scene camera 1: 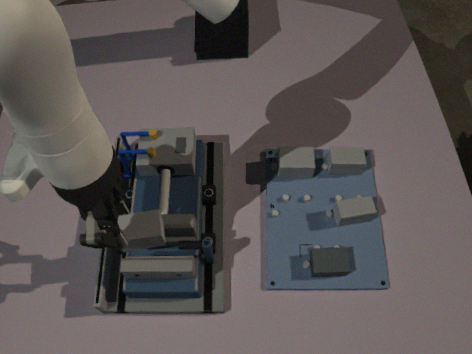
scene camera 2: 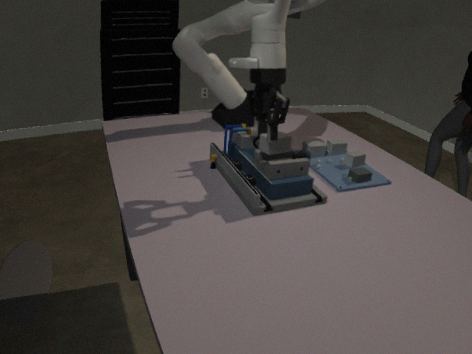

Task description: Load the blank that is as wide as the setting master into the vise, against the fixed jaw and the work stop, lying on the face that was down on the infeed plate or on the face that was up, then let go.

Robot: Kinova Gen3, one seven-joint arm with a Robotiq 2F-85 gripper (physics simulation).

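Places are measured from the arm's base along level axes (x ahead, y left, z up), in metres.
Pixels of known places: gripper, between the fingertips: (scene camera 1: 121,230) (scene camera 2: 266,139); arm's base, origin of its link: (scene camera 1: 224,4) (scene camera 2: 236,100).
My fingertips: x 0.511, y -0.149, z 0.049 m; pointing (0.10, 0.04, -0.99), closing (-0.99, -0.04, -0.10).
Observation:
For each thing: its top centre in the pictures, then the offset to it from my fingertips. "spot": a spot on its surface instead.
- light grey blank, centre of its top: (scene camera 1: 137,225) (scene camera 2: 275,134) dx -0.003, dy +0.024, dz +0.008 m
- work stop, a spot on its surface: (scene camera 1: 208,249) spot: dx +0.014, dy +0.113, dz -0.048 m
- infeed plate, centre of its top: (scene camera 1: 323,213) (scene camera 2: 340,165) dx -0.068, dy +0.300, dz -0.127 m
- dark grey block, centre of its top: (scene camera 1: 330,260) (scene camera 2: 361,170) dx +0.021, dy +0.296, dz -0.102 m
- vise's rear block, centre of its top: (scene camera 1: 165,145) (scene camera 2: 252,131) dx -0.159, dy +0.046, dz -0.039 m
- grey side rail, centre of its top: (scene camera 2: 231,164) dx -0.066, dy -0.050, dz -0.085 m
My gripper (scene camera 1: 120,223) (scene camera 2: 267,134) points down over the vise and is shut on a light grey blank (scene camera 1: 142,230) (scene camera 2: 276,143). The blank shows above the jaw tops, over the gap between the fixed jaw (scene camera 1: 159,267) (scene camera 2: 287,169) with two holes and the moving jaw (scene camera 1: 181,226) on the screw. How deep its underside sits is hidden. The work stop (scene camera 1: 208,249) has a dark rod pointing at the blank; in scene camera 1 a small gap shows between them. The infeed plate (scene camera 1: 287,270) (scene camera 2: 342,185) carries three light blocks and a dark grey block (scene camera 1: 331,261) (scene camera 2: 360,174). I cannot tell which is the setting master.
Blue bent rods with yellow ends (scene camera 1: 153,134) (scene camera 2: 243,126) stand by the vise's rear block (scene camera 1: 175,145). A grey side rail (scene camera 2: 235,175) runs along the vise base. Small pale pins stand on the infeed plate. The black arm base (scene camera 1: 221,35) is at the back of the table.

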